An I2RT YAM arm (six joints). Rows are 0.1 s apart.
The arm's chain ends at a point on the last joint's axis. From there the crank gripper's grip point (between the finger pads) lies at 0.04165 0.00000 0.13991 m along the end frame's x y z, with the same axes.
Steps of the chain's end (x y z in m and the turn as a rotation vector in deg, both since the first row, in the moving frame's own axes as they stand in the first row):
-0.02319, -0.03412, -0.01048, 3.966, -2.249, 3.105
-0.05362, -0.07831, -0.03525, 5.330, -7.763, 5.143
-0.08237, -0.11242, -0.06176, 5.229, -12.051, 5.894
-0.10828, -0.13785, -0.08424, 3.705, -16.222, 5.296
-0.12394, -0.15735, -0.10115, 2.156, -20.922, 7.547
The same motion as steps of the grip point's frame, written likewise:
-0.02850, -0.04174, -0.00921, 3.966, -2.249, 3.105
-0.07243, -0.08864, -0.03135, 5.330, -7.763, 5.143
-0.11197, -0.12272, -0.05656, 5.229, -12.051, 5.894
-0.14870, -0.14516, -0.07836, 3.705, -16.222, 5.296
-0.17650, -0.16074, -0.09553, 2.156, -20.922, 7.547

